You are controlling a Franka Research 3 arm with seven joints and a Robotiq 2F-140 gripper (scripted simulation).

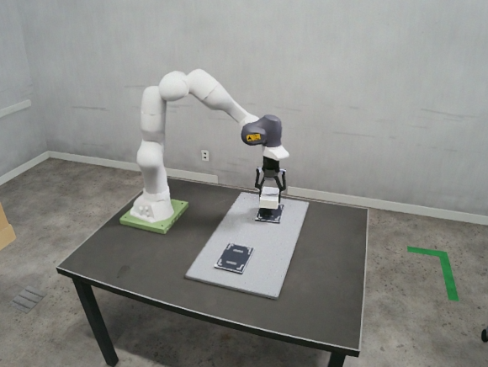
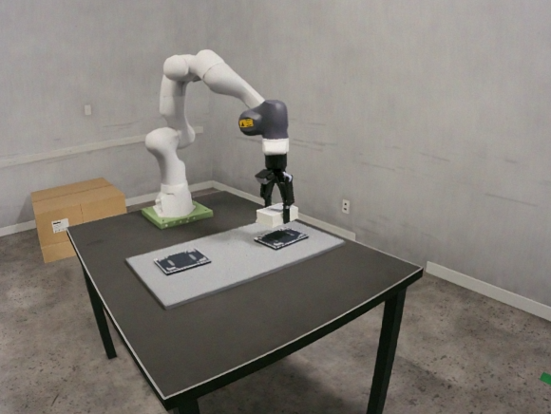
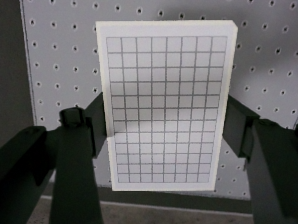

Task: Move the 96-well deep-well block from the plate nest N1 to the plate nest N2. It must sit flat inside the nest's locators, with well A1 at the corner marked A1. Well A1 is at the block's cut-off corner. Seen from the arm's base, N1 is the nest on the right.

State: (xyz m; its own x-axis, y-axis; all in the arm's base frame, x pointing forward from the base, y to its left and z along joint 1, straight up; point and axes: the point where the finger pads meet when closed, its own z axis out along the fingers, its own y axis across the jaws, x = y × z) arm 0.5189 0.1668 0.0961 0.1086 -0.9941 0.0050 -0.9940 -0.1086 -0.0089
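My gripper is now 100 mm above the plate nest N2 and 20 mm to the right of it. Round my hand: plate nest N1 (360 mm to the right, 100 mm below, 60 mm behind); then white 96-well deep-well block (10 mm below).
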